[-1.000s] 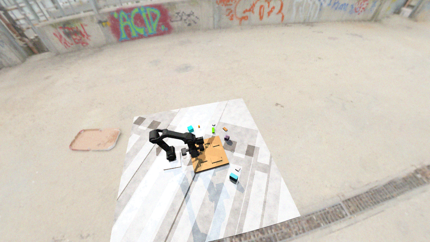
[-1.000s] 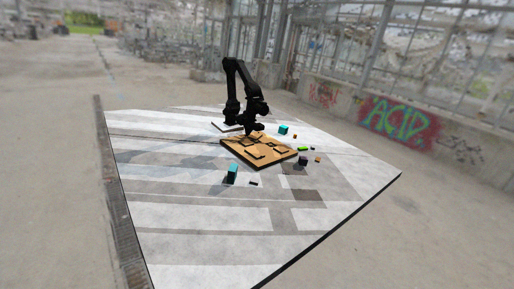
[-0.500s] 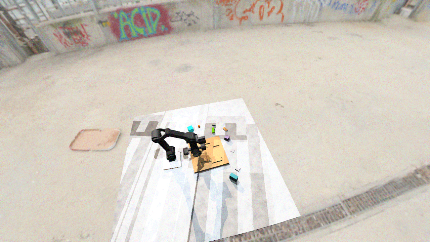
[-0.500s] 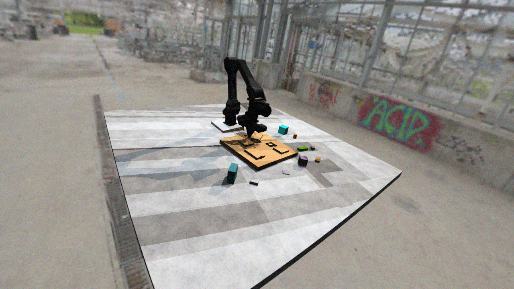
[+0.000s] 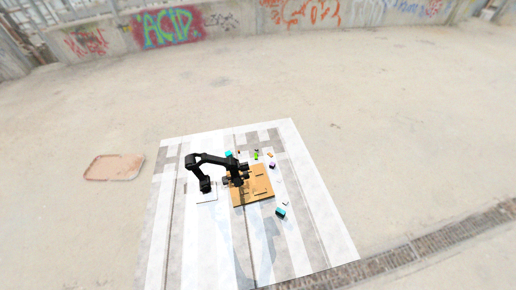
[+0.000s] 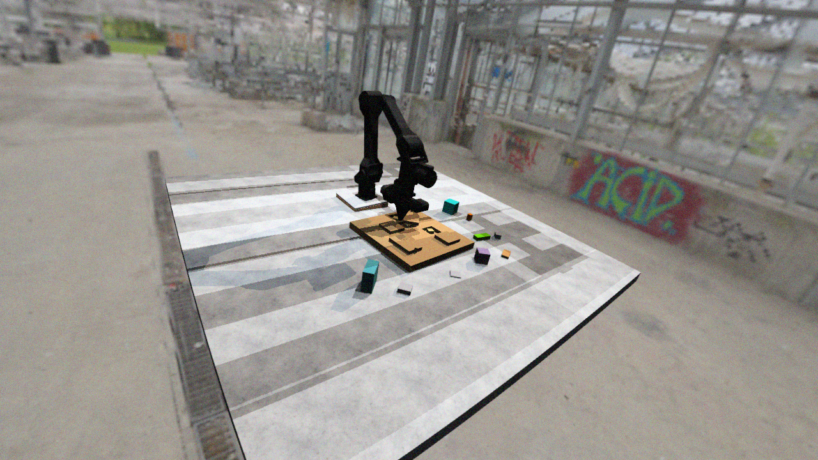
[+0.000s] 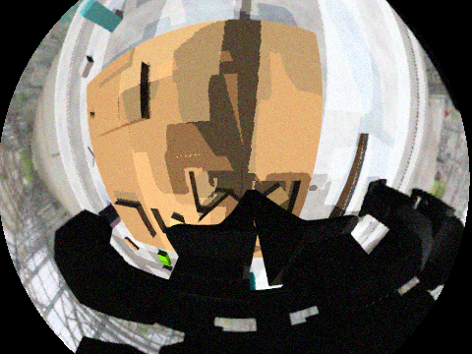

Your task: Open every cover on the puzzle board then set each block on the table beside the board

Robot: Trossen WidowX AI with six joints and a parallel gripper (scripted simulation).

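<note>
My gripper tip is 7 cm short of the tan puzzle board and 3 cm to the left of it. Also, from my gripper tip: green block (22 cm ahead, 20 cm to the left, 2 cm below); cyan cube (2 cm ahead, 29 cm to the left); purple cube (30 cm ahead, 5 cm to the left, 1 cm below).
</note>
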